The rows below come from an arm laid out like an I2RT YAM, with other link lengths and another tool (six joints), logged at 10 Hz.
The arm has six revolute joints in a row. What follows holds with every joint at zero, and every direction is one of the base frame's.
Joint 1 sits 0.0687 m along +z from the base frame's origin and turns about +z.
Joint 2 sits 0.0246 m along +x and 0.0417 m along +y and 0.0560 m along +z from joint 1 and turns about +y.
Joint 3 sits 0.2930 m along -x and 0.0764 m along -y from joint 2 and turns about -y.
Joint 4 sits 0.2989 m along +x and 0.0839 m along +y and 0.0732 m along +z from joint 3 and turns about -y.
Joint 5 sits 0.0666 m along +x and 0.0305 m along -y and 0.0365 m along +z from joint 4 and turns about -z.
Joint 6 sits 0.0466 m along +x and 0.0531 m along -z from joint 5 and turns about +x.
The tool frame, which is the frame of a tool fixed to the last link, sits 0.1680 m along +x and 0.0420 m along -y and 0.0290 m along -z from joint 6; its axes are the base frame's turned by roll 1.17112, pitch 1.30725 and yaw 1.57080 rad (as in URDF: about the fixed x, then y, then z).
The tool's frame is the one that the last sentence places.
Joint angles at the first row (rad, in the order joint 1, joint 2, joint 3, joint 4, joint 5, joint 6):
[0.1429, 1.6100, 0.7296, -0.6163, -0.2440, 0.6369]
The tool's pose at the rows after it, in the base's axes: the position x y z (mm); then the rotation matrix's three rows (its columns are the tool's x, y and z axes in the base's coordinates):
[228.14, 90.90, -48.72], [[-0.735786, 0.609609, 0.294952], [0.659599, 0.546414, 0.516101], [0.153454, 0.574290, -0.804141]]
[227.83, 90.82, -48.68], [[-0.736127, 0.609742, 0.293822], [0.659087, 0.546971, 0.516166], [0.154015, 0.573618, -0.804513]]
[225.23, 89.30, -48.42], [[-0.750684, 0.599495, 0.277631], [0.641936, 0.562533, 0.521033], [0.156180, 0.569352, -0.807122]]
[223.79, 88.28, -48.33], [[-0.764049, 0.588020, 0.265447], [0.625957, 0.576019, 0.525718], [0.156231, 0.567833, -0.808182]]
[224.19, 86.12, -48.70], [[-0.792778, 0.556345, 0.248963], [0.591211, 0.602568, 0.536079], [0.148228, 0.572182, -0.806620]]
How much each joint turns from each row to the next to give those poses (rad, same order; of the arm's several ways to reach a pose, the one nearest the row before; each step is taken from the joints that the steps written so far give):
[-0.0001, 0.0000, 0.0000, 0.0000, -0.0141, 0.0000]
[0.0001, 0.0000, 0.0000, -0.0011, 0.0000, -0.0008]
[0.0000, 0.0000, 0.0000, -0.0115, 0.0000, -0.0244]
[0.0007, 0.0000, 0.0000, -0.0068, 0.0000, -0.0214]
[0.0000, 0.0000, 0.0000, -0.0031, 0.0004, -0.0465]

